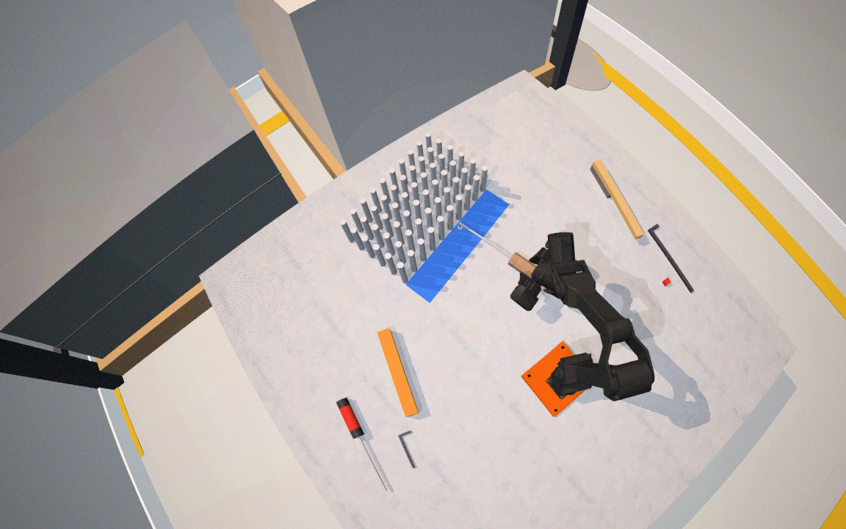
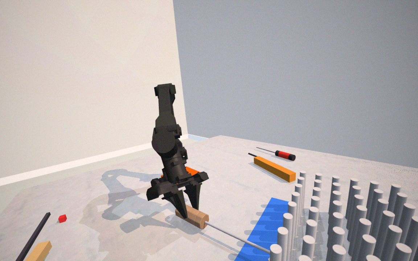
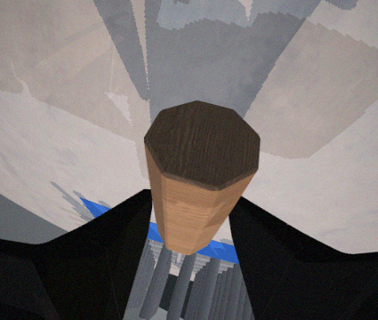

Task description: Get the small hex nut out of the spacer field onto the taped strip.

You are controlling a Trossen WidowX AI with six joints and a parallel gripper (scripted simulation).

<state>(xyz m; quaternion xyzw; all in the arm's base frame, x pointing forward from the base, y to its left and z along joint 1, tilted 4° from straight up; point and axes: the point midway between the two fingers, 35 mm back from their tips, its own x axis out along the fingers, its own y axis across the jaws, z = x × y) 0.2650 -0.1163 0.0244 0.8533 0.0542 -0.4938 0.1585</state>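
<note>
The wood-handled hook tool is 100 mm ahead of my gripper tip, 30 mm to the left of it and 10 mm below it. Round my gripper tip: blue taped strip (170 mm ahead, 80 mm to the left, 30 mm below); then orange bar (420 mm to the left, 10 mm below, 10 mm behind); then red cube (310 mm to the right, 290 mm behind, 20 mm below).
</note>
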